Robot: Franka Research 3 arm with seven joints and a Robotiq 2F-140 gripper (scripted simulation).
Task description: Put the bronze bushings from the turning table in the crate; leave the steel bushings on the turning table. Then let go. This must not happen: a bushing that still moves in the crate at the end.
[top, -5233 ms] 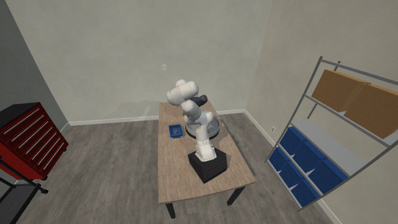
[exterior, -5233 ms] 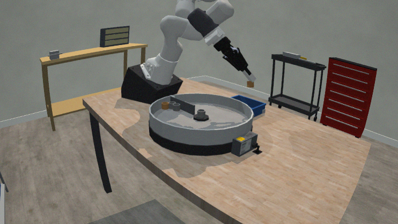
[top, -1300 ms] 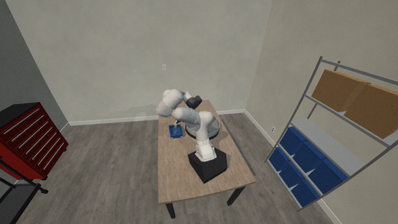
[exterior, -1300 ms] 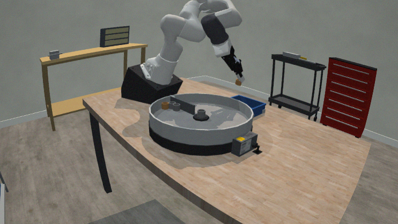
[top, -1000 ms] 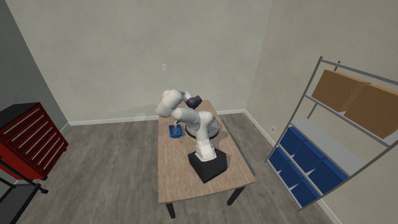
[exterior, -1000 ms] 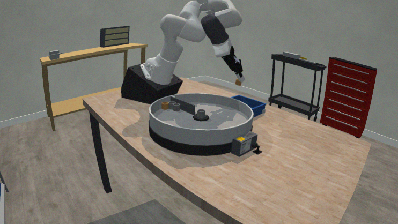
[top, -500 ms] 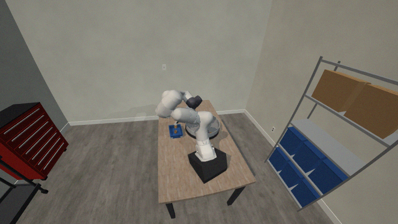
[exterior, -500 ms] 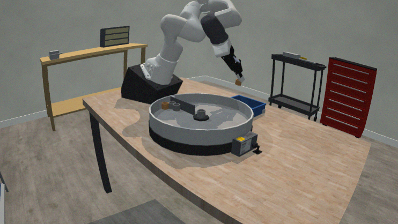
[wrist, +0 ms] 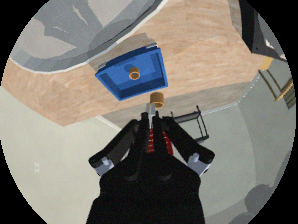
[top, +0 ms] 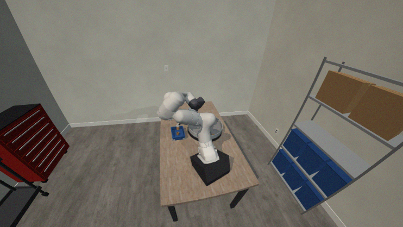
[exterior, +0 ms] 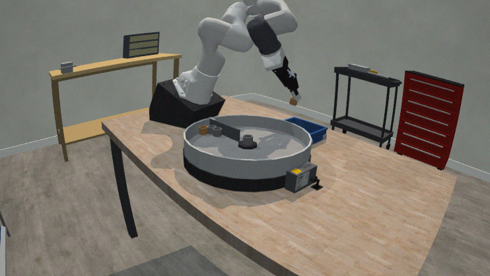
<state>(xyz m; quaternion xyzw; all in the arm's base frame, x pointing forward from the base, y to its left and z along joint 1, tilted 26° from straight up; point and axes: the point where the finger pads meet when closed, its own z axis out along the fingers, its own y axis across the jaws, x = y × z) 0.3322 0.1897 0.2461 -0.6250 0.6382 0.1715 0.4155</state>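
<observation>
My hand is 3 cm short of the blue crate, 1 cm to the right of it and 15 cm above it. From my hand the other things lie so: grey round turning table 7 cm ahead, 32 cm to the right, 13 cm below; grey turning table 9 cm ahead, 32 cm to the right, 13 cm below.
</observation>
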